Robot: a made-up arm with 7 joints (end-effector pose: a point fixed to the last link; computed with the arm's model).
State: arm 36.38 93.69 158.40 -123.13 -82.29 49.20 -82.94
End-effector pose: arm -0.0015 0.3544 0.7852 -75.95 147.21 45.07
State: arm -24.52 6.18 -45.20 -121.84 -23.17 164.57 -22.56
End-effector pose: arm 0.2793 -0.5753 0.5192 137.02 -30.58 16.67
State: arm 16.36 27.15 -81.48 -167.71 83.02 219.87 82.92
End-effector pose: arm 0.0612 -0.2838 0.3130 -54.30 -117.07 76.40
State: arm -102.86 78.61 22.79 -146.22 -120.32 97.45 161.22
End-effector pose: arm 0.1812 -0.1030 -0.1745 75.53 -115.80 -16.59
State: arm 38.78 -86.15 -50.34 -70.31 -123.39 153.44 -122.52
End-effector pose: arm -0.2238 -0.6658 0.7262 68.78 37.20 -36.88
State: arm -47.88 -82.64 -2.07 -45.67 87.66 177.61 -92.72
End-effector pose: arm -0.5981 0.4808 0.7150 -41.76 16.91 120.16
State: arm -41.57 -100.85 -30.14 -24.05 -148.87 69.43 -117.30
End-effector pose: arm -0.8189 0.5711 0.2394 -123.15 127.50 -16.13
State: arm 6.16 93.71 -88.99 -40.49 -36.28 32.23 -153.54
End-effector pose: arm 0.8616 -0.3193 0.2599 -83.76 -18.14 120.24
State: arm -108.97 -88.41 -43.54 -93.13 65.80 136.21 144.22
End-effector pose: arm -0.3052 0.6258 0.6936 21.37 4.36 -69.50
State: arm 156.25 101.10 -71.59 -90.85 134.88 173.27 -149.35
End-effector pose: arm -0.1296 0.6746 0.0797 -0.81 131.89 78.61
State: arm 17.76 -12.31 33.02 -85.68 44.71 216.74 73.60
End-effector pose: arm 0.2201 0.2905 0.9392 -30.74 38.62 -29.63
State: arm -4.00 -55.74 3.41 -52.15 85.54 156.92 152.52
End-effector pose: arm -0.4252 -0.0447 1.0730 -24.12 11.90 54.33
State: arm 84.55 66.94 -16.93 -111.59 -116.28 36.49 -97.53
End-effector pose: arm 0.3099 0.5094 -0.1420 -22.32 9.05 -83.57
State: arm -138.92 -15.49 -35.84 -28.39 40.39 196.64 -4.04
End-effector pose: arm 0.0359 0.2098 1.1271 -20.22 2.13 40.92
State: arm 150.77 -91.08 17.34 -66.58 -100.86 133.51 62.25
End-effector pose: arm 0.5036 -0.5521 0.7616 -31.59 28.21 -50.89
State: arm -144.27 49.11 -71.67 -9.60 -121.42 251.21 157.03
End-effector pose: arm -0.5343 -0.3193 0.7381 48.52 -113.87 -6.32
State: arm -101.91 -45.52 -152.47 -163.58 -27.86 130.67 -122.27
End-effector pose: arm -0.1728 0.2182 -0.0349 92.64 -97.46 82.74
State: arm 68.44 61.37 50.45 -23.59 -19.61 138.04 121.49
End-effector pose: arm 0.2079 0.8692 0.6704 -112.62 44.74 45.01
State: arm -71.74 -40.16 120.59 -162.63 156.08 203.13 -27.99
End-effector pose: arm 0.1844 0.1207 0.2111 110.35 -92.87 58.34
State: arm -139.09 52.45 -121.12 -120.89 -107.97 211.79 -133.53
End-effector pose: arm -0.3691 0.2825 0.5552 -112.38 -25.57 2.49
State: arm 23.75 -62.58 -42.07 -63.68 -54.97 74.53 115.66
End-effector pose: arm -0.2654 -0.5495 0.9611 -4.90 144.42 -35.95
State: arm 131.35 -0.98 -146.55 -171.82 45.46 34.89 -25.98
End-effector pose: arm 0.2085 0.0104 0.1420 -43.83 7.33 87.44
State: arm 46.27 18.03 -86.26 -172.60 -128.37 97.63 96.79
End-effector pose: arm 0.1650 -0.1905 0.1038 79.78 -0.41 -0.01
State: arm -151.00 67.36 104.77 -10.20 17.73 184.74 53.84
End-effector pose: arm -0.7453 -0.3858 0.5720 82.71 31.40 -128.32
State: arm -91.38 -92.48 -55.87 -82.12 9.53 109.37 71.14
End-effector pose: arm -0.5142 0.6423 0.5907 45.56 74.96 -135.06
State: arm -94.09 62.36 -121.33 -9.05 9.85 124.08 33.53
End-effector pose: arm -0.0688 -0.8582 0.7356 23.84 -55.44 -23.26
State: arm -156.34 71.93 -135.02 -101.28 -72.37 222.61 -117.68
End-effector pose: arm -0.4669 0.2406 0.6897 -84.96 -10.84 29.21
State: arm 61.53 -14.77 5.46 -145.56 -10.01 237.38 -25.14
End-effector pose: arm 0.1311 0.3492 0.5470 -52.87 -76.05 -114.36
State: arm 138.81 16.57 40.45 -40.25 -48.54 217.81 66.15
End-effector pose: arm -0.3977 0.0875 1.0068 10.52 -27.89 30.34
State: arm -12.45 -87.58 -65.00 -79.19 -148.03 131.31 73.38
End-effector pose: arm -0.6368 -0.4199 0.5857 3.09 -98.72 39.49
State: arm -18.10 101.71 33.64 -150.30 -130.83 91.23 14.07
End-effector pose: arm -0.0438 0.2840 -0.0973 72.13 153.01 -25.46
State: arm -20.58 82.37 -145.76 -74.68 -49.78 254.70 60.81
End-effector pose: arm 0.4417 -0.4303 0.6692 98.85 34.16 10.53
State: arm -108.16 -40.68 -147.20 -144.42 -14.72 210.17 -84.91
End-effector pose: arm -0.1400 0.4801 0.1406 15.49 -146.94 -39.15
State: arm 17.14 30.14 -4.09 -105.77 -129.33 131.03 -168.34
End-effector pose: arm 0.6688 0.2166 0.2099 -105.34 67.96 -109.72
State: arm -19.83 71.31 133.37 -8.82 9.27 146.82 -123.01
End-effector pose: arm 0.8565 -0.3147 0.5478 -60.16 -10.52 -152.95
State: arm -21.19 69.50 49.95 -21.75 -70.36 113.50 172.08
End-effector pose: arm 0.9425 -0.1813 0.5218 -9.40 149.39 -36.90
